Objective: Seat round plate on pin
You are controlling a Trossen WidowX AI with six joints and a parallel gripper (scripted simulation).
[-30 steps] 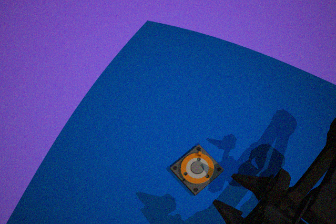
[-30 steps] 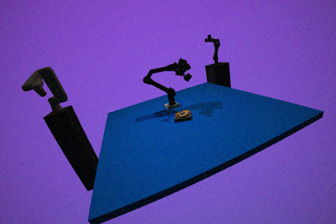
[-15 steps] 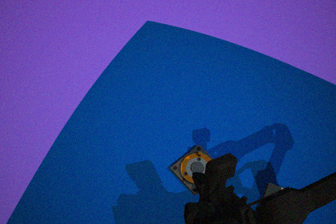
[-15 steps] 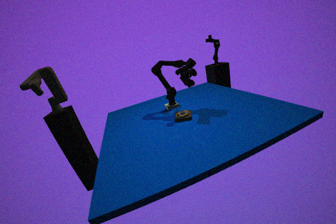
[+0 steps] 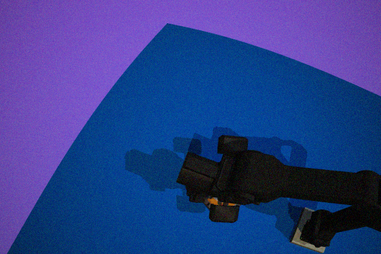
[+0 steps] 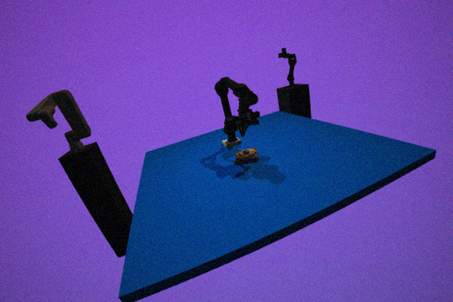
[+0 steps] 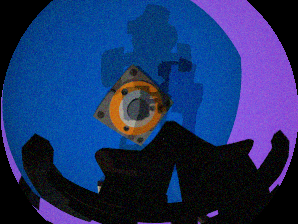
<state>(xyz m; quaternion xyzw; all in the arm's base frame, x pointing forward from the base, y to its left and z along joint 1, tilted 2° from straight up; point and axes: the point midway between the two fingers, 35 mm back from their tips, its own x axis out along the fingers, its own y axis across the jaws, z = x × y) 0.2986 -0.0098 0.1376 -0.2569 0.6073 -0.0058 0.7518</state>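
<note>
Now: gripper tip 11 cm above the grey square base and 1 cm past it.
</note>
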